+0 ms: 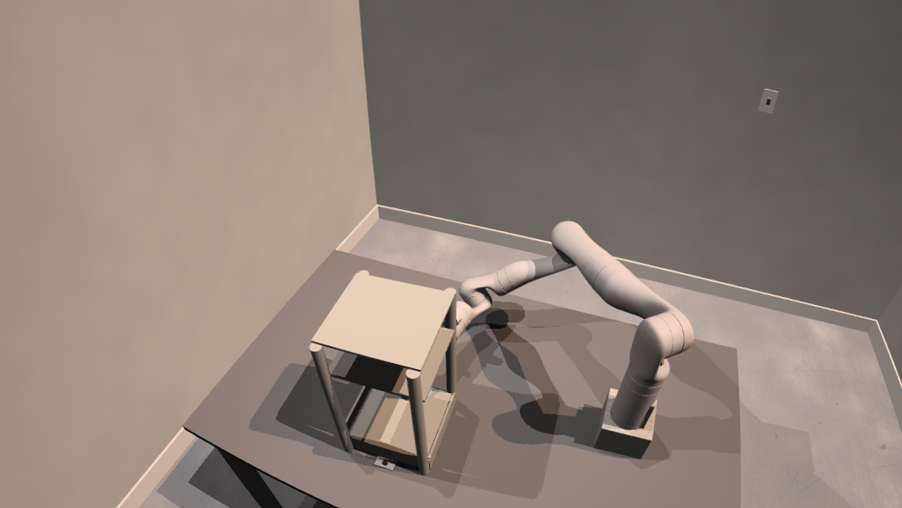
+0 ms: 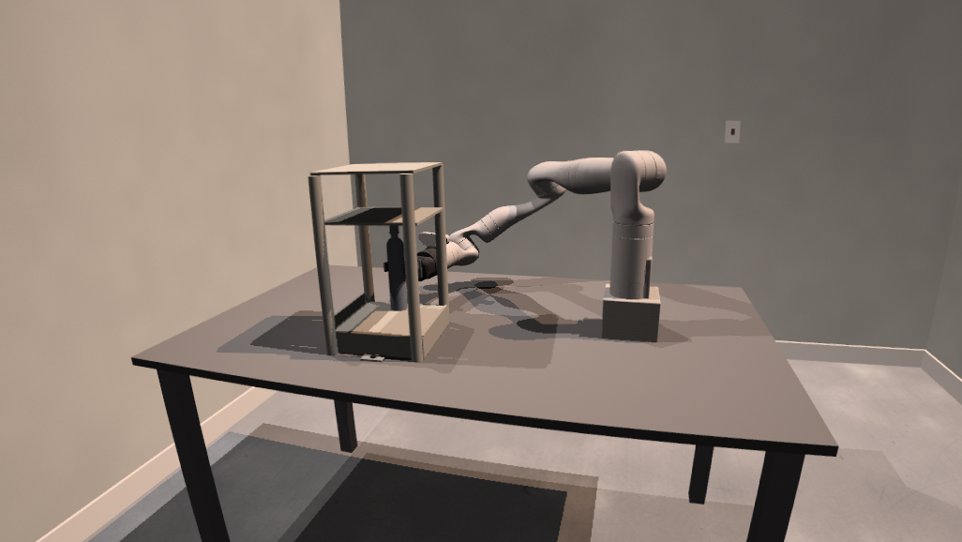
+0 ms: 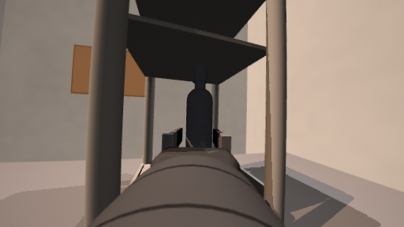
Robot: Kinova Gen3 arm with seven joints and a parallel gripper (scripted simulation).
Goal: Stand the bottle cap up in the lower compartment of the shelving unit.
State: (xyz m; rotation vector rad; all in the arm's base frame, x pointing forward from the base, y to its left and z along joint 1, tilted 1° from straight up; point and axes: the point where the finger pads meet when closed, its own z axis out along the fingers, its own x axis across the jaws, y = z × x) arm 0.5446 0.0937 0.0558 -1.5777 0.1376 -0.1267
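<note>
The shelving unit lies 70 mm to the left of my hand and 50 mm above it.
</note>
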